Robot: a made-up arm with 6 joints. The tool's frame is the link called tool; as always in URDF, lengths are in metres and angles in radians.
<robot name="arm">
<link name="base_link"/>
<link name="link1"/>
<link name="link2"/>
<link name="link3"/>
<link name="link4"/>
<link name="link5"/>
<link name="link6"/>
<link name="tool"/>
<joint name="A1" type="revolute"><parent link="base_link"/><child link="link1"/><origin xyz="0 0 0.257"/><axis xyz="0 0 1"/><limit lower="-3.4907" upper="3.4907"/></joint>
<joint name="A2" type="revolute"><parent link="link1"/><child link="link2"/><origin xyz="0 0 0"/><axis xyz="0 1 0"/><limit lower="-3.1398" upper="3.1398"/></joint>
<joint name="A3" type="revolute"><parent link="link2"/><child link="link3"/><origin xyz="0 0 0.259"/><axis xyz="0 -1 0"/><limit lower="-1.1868" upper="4.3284"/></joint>
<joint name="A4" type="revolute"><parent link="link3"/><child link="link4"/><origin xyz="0 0 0"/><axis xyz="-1 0 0"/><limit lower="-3.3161" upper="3.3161"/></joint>
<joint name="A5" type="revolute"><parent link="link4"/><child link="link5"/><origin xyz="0.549 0 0"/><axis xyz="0 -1 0"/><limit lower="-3.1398" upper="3.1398"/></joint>
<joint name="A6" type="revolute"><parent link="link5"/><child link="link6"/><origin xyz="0 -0.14 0"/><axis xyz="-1 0 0"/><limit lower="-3.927" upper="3.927"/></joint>
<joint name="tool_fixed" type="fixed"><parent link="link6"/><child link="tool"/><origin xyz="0 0 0"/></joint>
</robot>
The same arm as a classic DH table. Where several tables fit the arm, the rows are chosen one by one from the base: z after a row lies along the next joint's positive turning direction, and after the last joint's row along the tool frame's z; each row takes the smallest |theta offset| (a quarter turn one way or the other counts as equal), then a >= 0, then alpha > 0; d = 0 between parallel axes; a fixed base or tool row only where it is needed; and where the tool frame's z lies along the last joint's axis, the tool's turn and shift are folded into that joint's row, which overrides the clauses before.
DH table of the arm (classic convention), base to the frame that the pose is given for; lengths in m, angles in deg. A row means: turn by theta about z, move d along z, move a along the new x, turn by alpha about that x. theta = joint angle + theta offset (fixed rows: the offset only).
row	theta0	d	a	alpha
A1	0	0.257	0	-90
A2	-90	0	0.259	180
A3	0	0	0	-90
A4	0	-0.549	0	90
A5	0	0.14	0	-90
A6	90	0	0	90
tool (fixed)	-90	0	0	0
Joint limits (deg, base to tool): -200..200 -179.9..179.9 -68..248 -190..190 -179.9..179.9 -225..225

